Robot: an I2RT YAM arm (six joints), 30 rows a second.
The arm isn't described. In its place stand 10 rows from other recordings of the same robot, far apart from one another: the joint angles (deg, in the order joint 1, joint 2, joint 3, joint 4, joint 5, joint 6), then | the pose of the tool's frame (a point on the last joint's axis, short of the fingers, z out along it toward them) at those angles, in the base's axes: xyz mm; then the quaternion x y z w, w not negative.
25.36, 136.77, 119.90, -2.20, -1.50, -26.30 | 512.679, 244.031, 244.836, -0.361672, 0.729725, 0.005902, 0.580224
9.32, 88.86, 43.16, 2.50, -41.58, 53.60 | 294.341, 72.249, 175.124, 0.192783, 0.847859, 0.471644, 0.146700
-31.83, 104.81, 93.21, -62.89, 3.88, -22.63 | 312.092, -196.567, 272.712, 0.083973, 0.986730, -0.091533, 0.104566
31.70, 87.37, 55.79, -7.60, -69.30, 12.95 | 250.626, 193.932, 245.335, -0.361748, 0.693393, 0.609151, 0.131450
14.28, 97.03, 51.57, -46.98, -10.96, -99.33 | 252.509, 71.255, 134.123, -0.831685, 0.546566, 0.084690, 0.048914
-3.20, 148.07, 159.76, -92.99, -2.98, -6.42 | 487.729, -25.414, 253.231, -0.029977, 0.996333, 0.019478, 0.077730
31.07, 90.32, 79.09, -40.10, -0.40, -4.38 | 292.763, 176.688, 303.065, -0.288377, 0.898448, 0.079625, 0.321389
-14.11, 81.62, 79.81, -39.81, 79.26, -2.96 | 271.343, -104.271, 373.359, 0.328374, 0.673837, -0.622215, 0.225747
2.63, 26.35, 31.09, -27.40, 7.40, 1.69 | 123.578, 1.087, 268.609, 0.028963, 0.830775, -0.032816, 0.554884
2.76, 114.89, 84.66, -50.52, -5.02, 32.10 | 389.995, 21.920, 173.431, 0.248768, 0.964220, 0.065777, 0.063782
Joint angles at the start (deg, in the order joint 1, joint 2, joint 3, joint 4, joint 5, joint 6):
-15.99 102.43 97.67 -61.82 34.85 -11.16
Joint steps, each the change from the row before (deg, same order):
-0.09 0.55 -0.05 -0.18 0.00 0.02
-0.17 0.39 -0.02 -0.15 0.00 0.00
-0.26 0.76 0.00 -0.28 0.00 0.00
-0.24 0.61 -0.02 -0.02 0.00 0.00
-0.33 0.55 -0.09 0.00 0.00 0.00
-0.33 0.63 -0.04 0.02 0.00 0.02
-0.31 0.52 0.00 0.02 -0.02 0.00
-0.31 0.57 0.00 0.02 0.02 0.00
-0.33 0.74 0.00 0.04 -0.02 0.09
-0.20 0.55 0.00 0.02 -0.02 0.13
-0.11 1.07 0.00 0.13 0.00 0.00
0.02 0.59 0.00 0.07 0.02 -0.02
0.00 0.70 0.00 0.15 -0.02 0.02
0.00 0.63 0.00 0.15 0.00 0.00
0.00 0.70 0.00 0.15 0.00 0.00
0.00 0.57 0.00 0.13 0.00 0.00
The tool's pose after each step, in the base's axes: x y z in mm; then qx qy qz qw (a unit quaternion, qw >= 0). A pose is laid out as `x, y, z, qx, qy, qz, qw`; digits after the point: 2 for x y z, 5 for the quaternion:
348.51, -121.63, 312.35, 0.09904, 0.93215, -0.32946, 0.11293
349.18, -122.96, 309.77, 0.09903, 0.93297, -0.32882, 0.10793
350.63, -125.15, 304.93, 0.09856, 0.93448, -0.32752, 0.09880
351.98, -127.18, 301.06, 0.09889, 0.93533, -0.32674, 0.09287
352.84, -129.69, 297.21, 0.09999, 0.93605, -0.32601, 0.08677
353.98, -132.32, 293.10, 0.10123, 0.93674, -0.32521, 0.08065
354.83, -134.72, 289.86, 0.10249, 0.93727, -0.32445, 0.07579
355.78, -137.20, 286.29, 0.10368, 0.93775, -0.32390, 0.07043
357.14, -139.95, 281.64, 0.10534, 0.93843, -0.32270, 0.06415
358.20, -141.71, 278.15, 0.10670, 0.93892, -0.32167, 0.05973
361.00, -143.43, 271.37, 0.10526, 0.94010, -0.32008, 0.05184
362.68, -143.87, 267.61, 0.10365, 0.94076, -0.31933, 0.04760
364.69, -144.53, 263.15, 0.10241, 0.94149, -0.31818, 0.04327
366.48, -145.14, 259.12, 0.10121, 0.94208, -0.31733, 0.03939
368.38, -145.78, 254.61, 0.09982, 0.94273, -0.31634, 0.03495
369.91, -146.30, 250.92, 0.09871, 0.94324, -0.31554, 0.03140

